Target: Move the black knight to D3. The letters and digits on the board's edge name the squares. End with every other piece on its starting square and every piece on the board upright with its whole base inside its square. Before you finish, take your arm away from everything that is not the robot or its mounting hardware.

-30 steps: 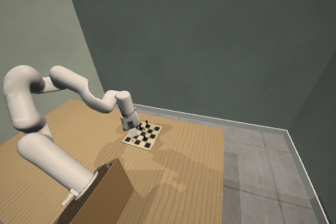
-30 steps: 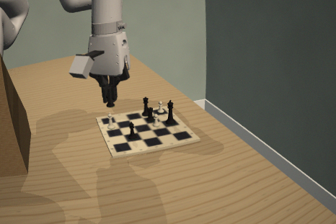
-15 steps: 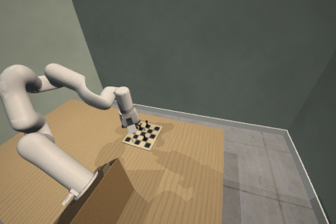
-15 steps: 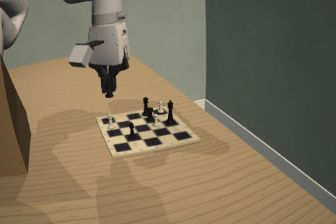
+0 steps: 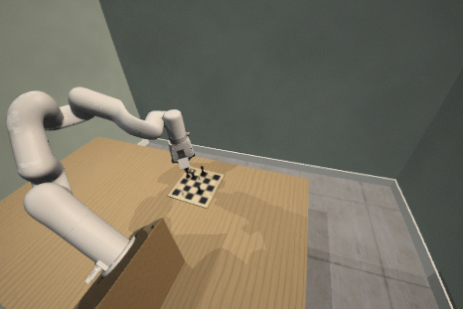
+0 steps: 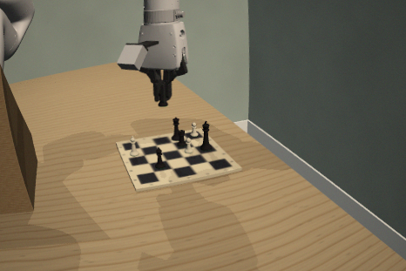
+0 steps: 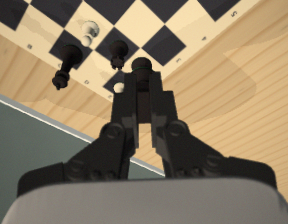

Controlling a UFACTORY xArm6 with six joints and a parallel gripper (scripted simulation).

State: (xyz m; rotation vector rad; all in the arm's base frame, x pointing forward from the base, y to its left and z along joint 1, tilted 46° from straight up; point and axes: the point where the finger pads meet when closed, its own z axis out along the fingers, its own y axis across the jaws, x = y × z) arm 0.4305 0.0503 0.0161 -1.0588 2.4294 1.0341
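Right now the chessboard is 13 cm below my hand and 4 cm to the right of it. From my hand the other things lie so: black pawn 11 cm below, 8 cm to the right, 3 cm behind; white piece 11 cm below, 7 cm behind, 1 cm to the right.
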